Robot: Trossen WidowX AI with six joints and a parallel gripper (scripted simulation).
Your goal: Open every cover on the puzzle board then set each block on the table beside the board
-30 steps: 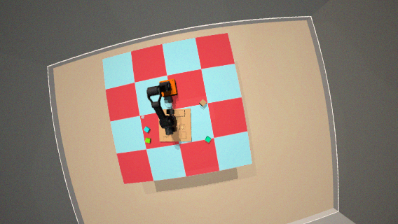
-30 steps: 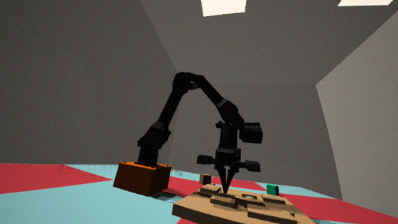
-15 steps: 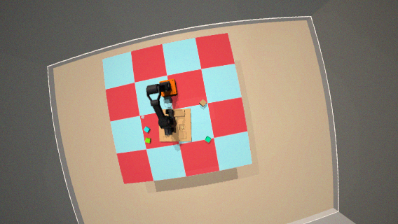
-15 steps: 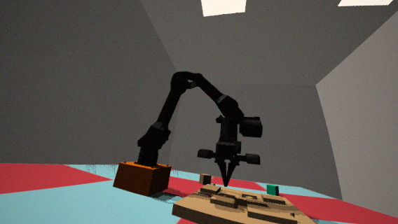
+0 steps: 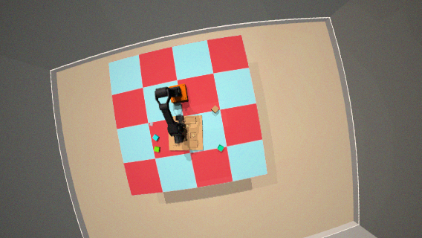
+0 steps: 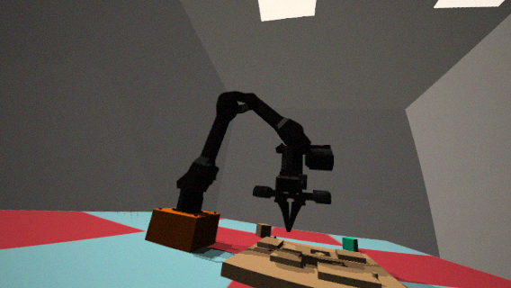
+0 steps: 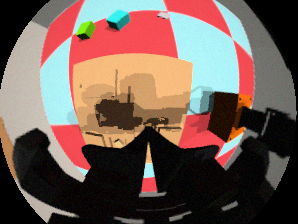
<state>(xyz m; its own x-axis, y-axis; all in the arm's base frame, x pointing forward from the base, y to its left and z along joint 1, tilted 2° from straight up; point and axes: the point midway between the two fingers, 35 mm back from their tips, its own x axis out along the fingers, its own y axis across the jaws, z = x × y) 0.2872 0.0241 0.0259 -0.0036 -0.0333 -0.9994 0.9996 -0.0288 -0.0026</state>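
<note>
The tan puzzle board is 60 mm ahead of my gripper tip, 10 mm to the left of it and 50 mm below it. Also, from my gripper tip: brown block: 140 mm behind, 280 mm to the left, 50 mm below; then cyan block: 80 mm ahead, 250 mm to the right, 60 mm below; then bright green block: 190 mm ahead, 250 mm to the right, 60 mm below.
</note>
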